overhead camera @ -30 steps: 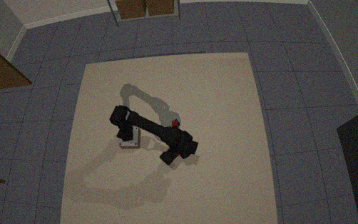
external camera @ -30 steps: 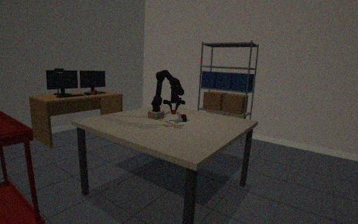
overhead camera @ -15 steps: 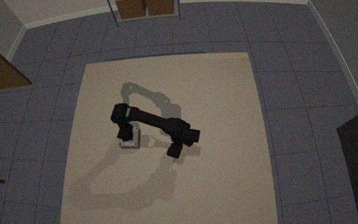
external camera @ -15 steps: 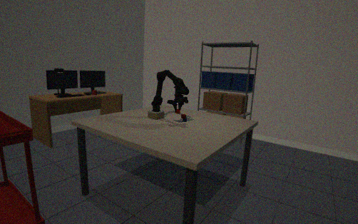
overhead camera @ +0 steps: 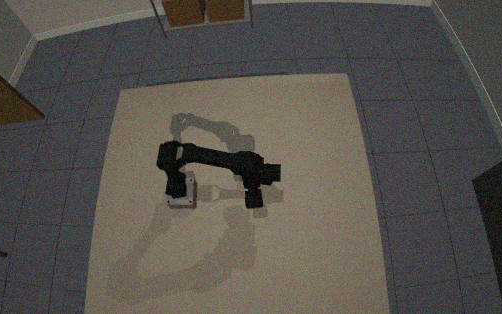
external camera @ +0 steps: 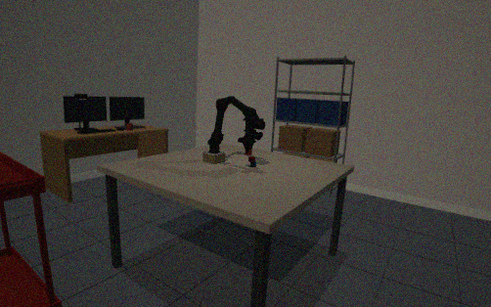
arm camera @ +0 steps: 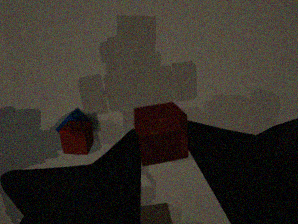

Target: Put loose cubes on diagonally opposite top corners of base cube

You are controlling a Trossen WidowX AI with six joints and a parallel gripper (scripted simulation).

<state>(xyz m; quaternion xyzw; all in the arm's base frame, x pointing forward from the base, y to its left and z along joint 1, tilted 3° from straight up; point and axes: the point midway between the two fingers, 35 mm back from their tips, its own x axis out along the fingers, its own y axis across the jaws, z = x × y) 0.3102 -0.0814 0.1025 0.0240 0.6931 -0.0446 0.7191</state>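
The blue base cube lies 1 cm behind my gripper tip, 12 cm to the left of it and 11 cm below it.
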